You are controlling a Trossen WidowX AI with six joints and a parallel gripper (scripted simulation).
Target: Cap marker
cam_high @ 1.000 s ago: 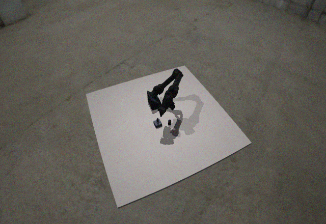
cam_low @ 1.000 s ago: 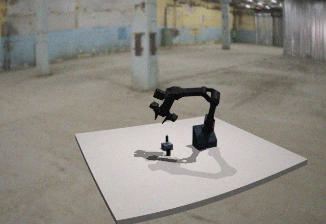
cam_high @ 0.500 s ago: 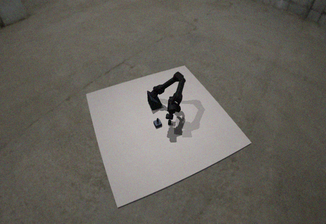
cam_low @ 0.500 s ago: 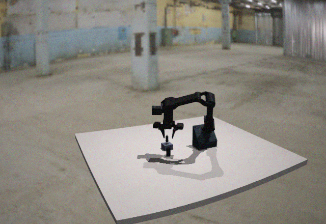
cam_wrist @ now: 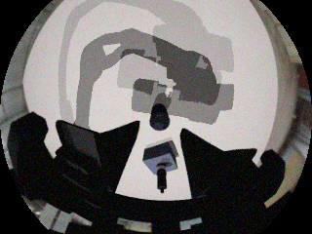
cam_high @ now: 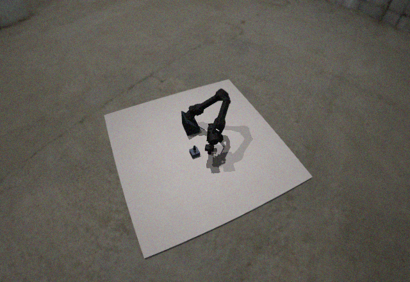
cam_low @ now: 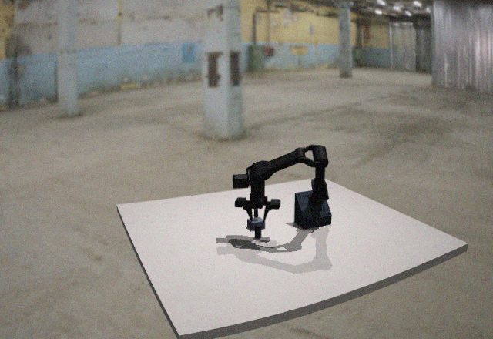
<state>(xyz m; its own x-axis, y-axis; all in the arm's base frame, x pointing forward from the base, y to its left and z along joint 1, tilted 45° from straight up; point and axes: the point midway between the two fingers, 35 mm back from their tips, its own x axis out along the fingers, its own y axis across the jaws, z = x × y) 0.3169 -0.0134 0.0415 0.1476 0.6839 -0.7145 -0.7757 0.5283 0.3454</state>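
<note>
Right now my gripper tip is 5 cm above the dark marker cap.
</note>
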